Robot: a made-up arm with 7 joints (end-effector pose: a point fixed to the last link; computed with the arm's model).
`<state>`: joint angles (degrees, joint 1 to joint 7).
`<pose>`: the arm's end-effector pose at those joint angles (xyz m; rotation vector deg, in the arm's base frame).
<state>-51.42 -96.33 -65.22 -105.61 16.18 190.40 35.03</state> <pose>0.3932 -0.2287 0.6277 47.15 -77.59 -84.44</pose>
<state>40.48 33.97 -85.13 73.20 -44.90 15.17 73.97</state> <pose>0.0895 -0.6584 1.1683 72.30 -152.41 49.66</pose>
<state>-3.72 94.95 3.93 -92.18 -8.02 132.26 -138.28</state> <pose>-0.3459 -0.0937 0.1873 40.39 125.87 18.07</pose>
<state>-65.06 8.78 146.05 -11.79 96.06 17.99 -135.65</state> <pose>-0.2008 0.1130 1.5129 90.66 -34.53 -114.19</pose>
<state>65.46 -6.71 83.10 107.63 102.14 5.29 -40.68</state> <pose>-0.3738 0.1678 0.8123 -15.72 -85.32 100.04</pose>
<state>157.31 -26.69 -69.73 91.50 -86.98 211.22 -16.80</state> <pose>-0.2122 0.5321 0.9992 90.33 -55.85 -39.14</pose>
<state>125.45 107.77 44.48 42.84 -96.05 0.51 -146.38</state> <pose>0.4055 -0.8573 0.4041 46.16 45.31 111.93</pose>
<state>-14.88 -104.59 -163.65 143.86 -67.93 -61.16 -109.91</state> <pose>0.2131 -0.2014 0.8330 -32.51 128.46 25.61</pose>
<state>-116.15 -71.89 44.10 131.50 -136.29 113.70 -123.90</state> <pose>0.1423 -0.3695 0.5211 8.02 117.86 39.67</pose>
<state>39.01 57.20 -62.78 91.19 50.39 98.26 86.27</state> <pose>0.0593 -0.5933 0.9275 33.48 62.63 -25.70</pose>
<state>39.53 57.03 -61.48 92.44 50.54 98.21 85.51</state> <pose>0.0732 -0.5811 0.9314 31.08 63.39 -24.87</pose>
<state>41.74 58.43 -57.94 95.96 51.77 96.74 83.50</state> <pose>0.1095 -0.5516 0.9309 24.49 64.33 -19.41</pose>
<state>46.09 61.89 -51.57 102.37 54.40 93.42 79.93</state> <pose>0.1621 -0.4926 0.9256 12.29 64.05 -8.66</pose>
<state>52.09 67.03 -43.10 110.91 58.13 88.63 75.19</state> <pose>0.2035 -0.4049 0.9158 -4.15 60.29 4.81</pose>
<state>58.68 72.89 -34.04 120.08 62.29 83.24 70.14</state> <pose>0.2130 -0.3102 0.8982 -21.24 52.45 17.47</pose>
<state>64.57 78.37 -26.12 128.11 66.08 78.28 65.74</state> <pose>0.1971 -0.2361 0.8728 -35.06 42.70 26.90</pose>
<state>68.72 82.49 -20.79 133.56 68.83 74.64 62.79</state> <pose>0.1777 -0.1936 0.8485 -43.44 34.61 32.64</pose>
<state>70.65 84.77 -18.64 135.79 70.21 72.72 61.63</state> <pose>0.1683 -0.1792 0.8360 -46.39 30.45 35.45</pose>
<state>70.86 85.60 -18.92 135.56 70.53 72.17 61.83</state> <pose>0.1687 -0.1830 0.8352 -45.61 29.73 36.48</pose>
